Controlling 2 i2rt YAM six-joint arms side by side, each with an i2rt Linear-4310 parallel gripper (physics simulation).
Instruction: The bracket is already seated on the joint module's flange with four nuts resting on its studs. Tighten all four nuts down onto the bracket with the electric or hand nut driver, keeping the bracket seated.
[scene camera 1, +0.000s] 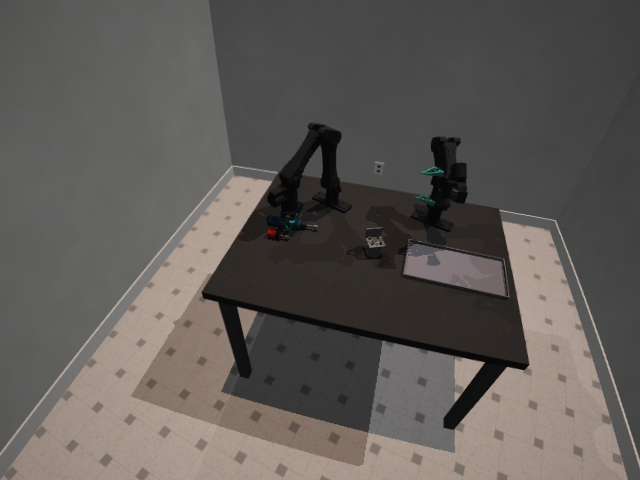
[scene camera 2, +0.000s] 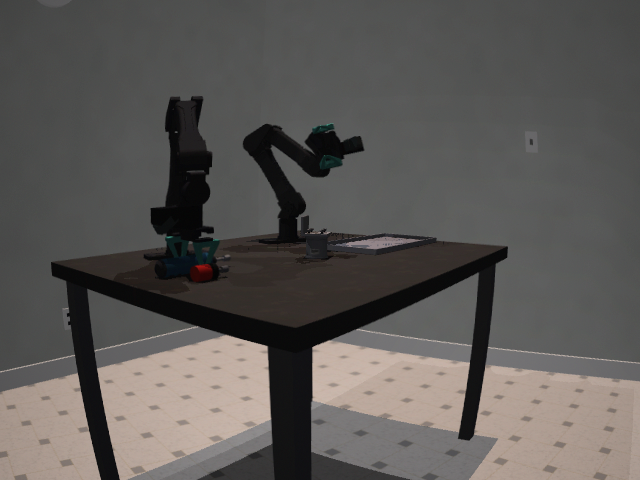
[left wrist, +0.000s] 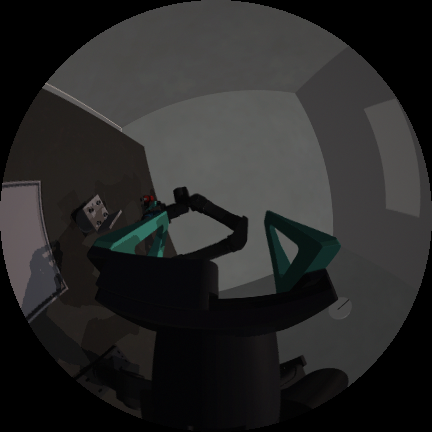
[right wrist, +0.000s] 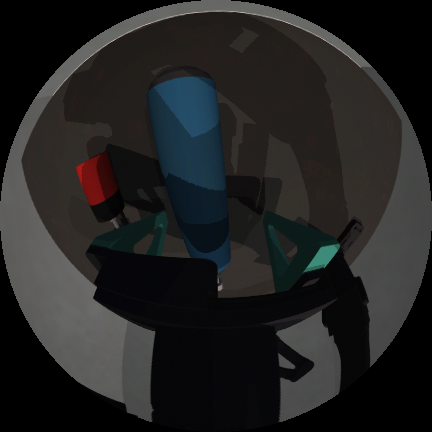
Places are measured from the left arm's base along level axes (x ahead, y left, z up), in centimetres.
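Where they show: left gripper, fingertip midpoint: (scene camera 1: 417, 185) (scene camera 2: 322, 140) (left wrist: 215, 215); right gripper, fingertip midpoint: (scene camera 1: 292, 224) (right wrist: 214, 215); left arm's base, link origin: (scene camera 1: 432, 220) (scene camera 2: 288, 241); right arm's base, link origin: (scene camera 1: 331, 202).
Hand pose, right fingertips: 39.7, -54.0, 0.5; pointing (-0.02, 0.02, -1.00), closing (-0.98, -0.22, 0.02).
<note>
Each offset is from my right fingertips to the top centre of the thing, as dx, dy, dz. "*": to the spot under its first point. Level surfaces: height alone.
The joint module {-4.2, +39.2, +6.9} (scene camera 1: 373, 252) (scene camera 2: 316, 246) stands upright with the silver bracket (scene camera 1: 374, 241) (left wrist: 95, 212) on top. Small dark nuts show on the bracket's flat face; how tightly they sit cannot be told. The blue electric nut driver {* +5.0, -5.6, +2.0} (scene camera 1: 276, 222) (scene camera 2: 175, 266) (right wrist: 192, 150) lies on the table. The red hand nut driver {+10.7, +0.0, +2.9} (scene camera 1: 272, 235) (scene camera 2: 201, 272) (right wrist: 100, 184) lies beside it. My right gripper (scene camera 1: 292, 223) (scene camera 2: 191, 259) (right wrist: 214, 215) is open, low, with its fingers on either side of the blue driver's body. My left gripper (scene camera 1: 418, 184) (scene camera 2: 326, 145) is open and empty, high above the table.
A shallow grey tray {-14.2, +72.7, +1.1} (scene camera 1: 454, 290) (scene camera 2: 356, 251) lies on the dark table {dz -0.5} (scene camera 1: 310, 294) (scene camera 2: 289, 310), to the right of the joint module in scene camera 1. The two arm bases stand along the table's back edge.
</note>
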